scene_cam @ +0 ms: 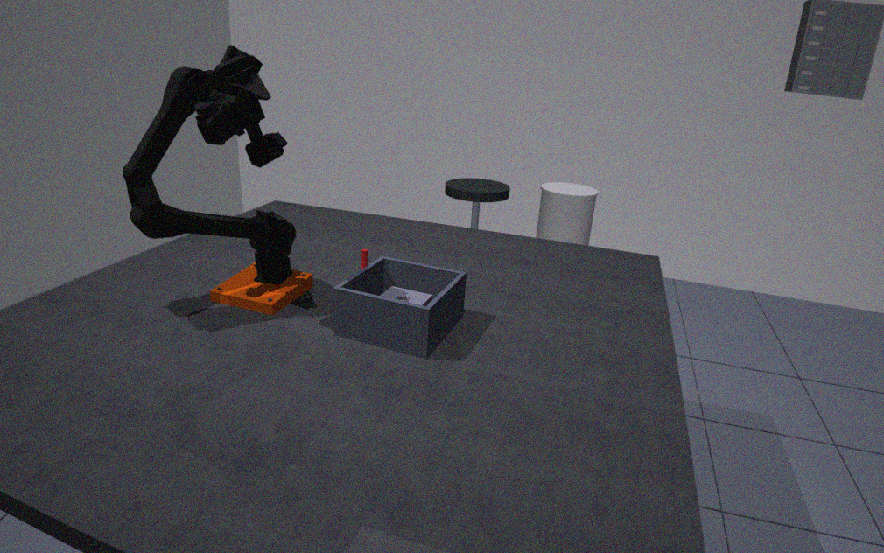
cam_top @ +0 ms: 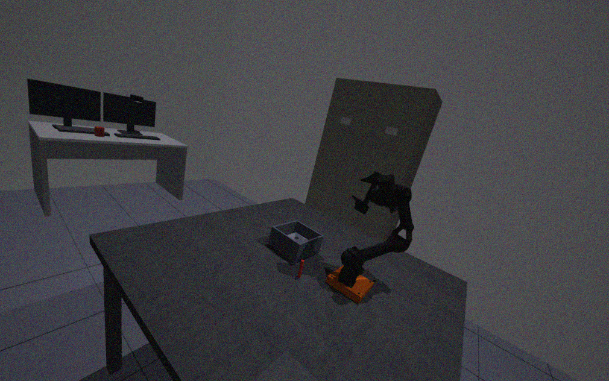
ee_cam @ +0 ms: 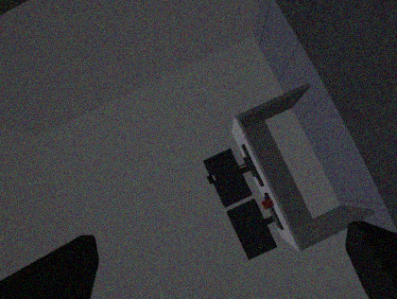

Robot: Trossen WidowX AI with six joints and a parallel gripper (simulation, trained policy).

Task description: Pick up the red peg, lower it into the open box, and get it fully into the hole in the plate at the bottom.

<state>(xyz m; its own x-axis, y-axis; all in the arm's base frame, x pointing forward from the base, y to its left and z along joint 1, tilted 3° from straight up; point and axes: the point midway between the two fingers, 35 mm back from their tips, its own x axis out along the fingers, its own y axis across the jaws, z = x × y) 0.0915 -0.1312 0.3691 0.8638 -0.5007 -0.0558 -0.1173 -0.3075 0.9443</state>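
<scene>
Now: gripper tip 350 mm above the red peg, 270 mm to the right of it and 60 mm short of it. From my gripper tip the other things lie so: grey box: 360 mm below, 200 mm ahead, 90 mm to the left; plate: 340 mm below, 200 mm ahead, 90 mm to the left.
</scene>
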